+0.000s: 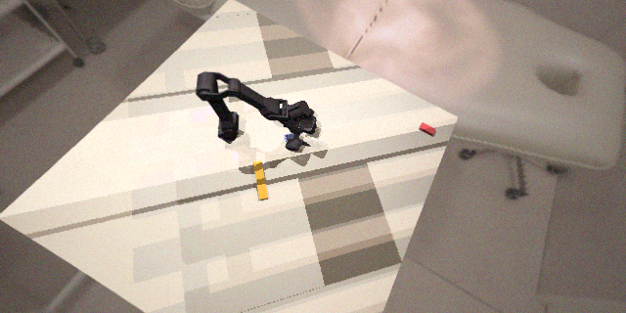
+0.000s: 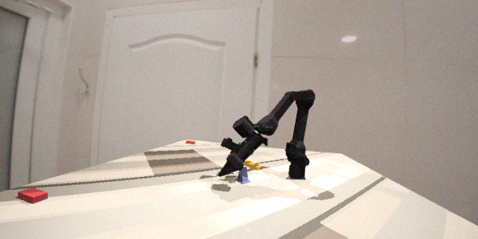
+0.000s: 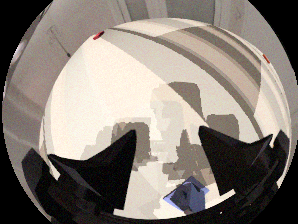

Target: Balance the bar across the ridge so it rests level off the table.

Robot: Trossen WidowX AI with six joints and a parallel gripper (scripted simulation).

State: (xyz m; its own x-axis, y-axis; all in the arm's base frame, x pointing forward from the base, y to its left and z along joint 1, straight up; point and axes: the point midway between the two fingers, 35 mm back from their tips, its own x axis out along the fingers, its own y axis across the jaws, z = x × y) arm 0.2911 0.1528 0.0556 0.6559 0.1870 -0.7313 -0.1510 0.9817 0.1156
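My gripper tip is 90 mm past the bar, 260 mm to the left of it and 20 mm above it. Also, from my gripper tip: orange-red block (430 mm ahead, 660 mm to the right, 20 mm below).
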